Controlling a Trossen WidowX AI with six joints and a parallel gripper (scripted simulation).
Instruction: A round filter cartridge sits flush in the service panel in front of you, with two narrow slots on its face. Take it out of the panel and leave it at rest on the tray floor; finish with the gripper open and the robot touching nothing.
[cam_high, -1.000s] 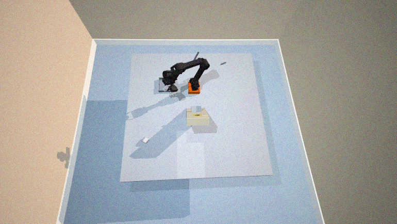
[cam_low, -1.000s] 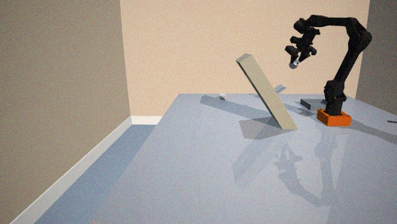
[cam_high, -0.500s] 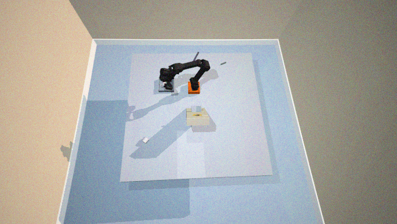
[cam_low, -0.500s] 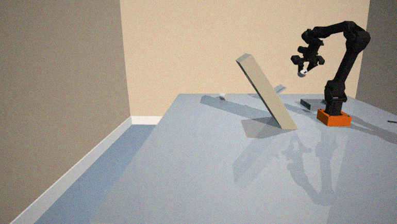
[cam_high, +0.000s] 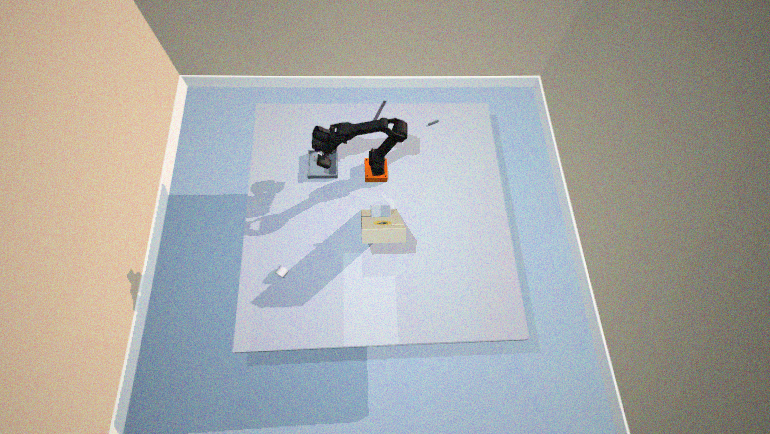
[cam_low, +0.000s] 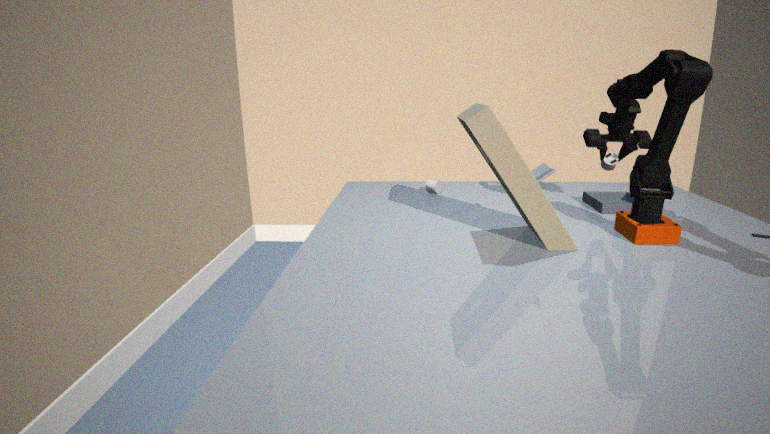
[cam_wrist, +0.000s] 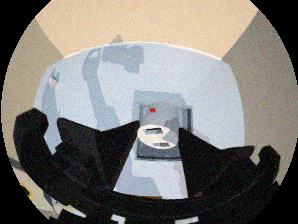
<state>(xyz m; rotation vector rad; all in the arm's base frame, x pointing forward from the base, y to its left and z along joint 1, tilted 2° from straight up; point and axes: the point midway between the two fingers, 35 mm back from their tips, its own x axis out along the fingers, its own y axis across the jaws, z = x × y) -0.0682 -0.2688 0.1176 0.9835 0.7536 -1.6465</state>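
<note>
My gripper tip is 140 mm above the grey tray, 30 mm past it and 10 mm to the right of it. The rest, counted from my gripper tip: small grey block (500 mm ahead, 260 mm to the right, 120 mm below); beige service panel (400 mm ahead, 220 mm to the left, 10 mm above); white round filter cartridge (right at my gripper tip).
</note>
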